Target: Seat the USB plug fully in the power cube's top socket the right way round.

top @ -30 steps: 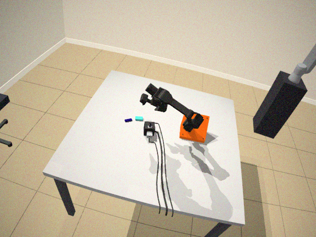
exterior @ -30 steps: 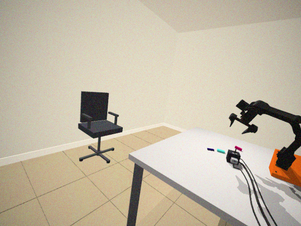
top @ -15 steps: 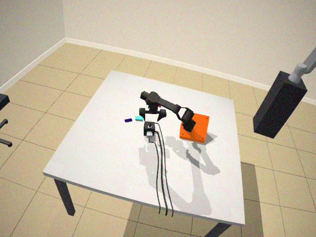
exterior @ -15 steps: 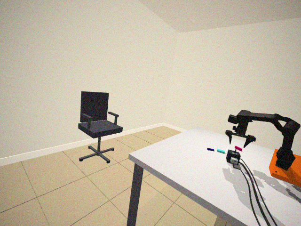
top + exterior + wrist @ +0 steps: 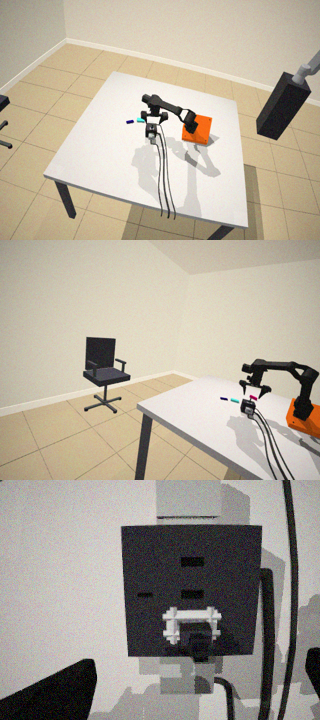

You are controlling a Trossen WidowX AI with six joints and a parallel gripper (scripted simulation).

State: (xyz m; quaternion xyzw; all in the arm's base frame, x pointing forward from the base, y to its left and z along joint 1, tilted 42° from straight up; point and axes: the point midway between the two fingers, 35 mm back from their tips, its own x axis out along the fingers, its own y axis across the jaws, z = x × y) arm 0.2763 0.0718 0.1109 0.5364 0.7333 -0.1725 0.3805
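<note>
Now: gripper tip 30 mm above the USB plug. Also, from my gripper tip: cyan block (120 mm ahead, 120 mm to the right, 120 mm below); magenta block (40 mm ahead, 360 mm to the right, 110 mm below).
</note>
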